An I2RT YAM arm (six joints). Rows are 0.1 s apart.
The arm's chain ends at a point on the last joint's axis. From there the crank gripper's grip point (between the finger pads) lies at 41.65 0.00 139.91 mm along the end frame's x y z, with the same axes.
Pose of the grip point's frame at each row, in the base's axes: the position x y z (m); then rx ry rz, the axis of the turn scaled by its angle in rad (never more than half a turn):
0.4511 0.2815 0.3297 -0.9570 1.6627 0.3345
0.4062 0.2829 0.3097 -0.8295 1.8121 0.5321
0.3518 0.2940 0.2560 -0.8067 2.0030 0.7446
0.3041 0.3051 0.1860 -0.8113 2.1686 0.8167
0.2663 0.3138 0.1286 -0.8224 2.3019 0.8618
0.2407 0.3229 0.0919 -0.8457 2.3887 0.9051
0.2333 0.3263 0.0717 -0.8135 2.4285 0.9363
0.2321 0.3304 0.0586 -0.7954 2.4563 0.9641
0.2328 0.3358 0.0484 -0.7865 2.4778 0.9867
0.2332 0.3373 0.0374 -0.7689 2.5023 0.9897
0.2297 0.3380 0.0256 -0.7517 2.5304 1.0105
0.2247 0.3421 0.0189 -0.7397 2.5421 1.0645
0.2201 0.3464 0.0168 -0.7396 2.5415 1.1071
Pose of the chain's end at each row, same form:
0.3577 0.2067 0.4134 -0.9570 1.6627 0.3345
0.3290 0.1988 0.4007 -0.8295 1.8121 0.5321
0.3043 0.2015 0.3585 -0.8067 2.0030 0.7446
0.2772 0.2157 0.2982 -0.8113 2.1686 0.8167
0.2565 0.2286 0.2467 -0.8224 2.3019 0.8618
0.2444 0.2403 0.2122 -0.8457 2.3887 0.9051
0.2416 0.2430 0.1913 -0.8135 2.4285 0.9363
0.2443 0.2463 0.1773 -0.7954 2.4563 0.9641
0.2485 0.2513 0.1664 -0.7865 2.4778 0.9867
0.2506 0.2534 0.1556 -0.7689 2.5023 0.9897
0.2507 0.2538 0.1430 -0.7517 2.5304 1.0105
0.2502 0.2551 0.1333 -0.7397 2.5421 1.0645
0.2487 0.2572 0.1287 -0.7396 2.5415 1.1071

